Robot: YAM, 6 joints.
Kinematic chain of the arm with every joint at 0, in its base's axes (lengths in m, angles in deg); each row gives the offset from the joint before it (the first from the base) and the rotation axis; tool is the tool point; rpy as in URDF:
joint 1: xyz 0 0 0.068 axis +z
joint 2: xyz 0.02 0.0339 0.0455 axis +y
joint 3: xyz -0.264 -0.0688 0 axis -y
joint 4: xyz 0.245 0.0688 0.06 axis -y
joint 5: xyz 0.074 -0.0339 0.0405 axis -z
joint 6: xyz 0.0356 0 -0.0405 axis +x
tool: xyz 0 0 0 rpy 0 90 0
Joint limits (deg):
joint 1: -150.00..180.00
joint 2: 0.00..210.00
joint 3: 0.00..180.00
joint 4: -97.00..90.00
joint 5: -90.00..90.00
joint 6: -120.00..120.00
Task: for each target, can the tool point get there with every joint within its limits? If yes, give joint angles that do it. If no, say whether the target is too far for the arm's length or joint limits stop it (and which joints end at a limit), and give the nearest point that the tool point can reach.
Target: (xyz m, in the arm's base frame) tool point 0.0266 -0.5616 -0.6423
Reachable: no: too far | nearest point 0.0195 -0.4107 -0.3418 | short by 0.336 m
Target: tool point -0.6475 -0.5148 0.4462
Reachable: no: too far | nearest point -0.4686 -0.3725 0.3520 | short by 0.247 m
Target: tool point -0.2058 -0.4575 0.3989
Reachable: yes | joints -112.65 130.96 116.10 73.11 22.68 48.94
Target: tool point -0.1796 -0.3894 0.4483
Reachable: yes | joints -110.31 110.94 122.26 -23.76 68.98 6.69
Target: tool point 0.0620 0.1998 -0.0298
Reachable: yes | joints 65.76 128.38 28.87 12.42 -45.77 -73.70
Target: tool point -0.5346 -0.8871 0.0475
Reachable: no: too far | nearest point -0.3327 -0.5520 0.0729 | short by 0.392 m
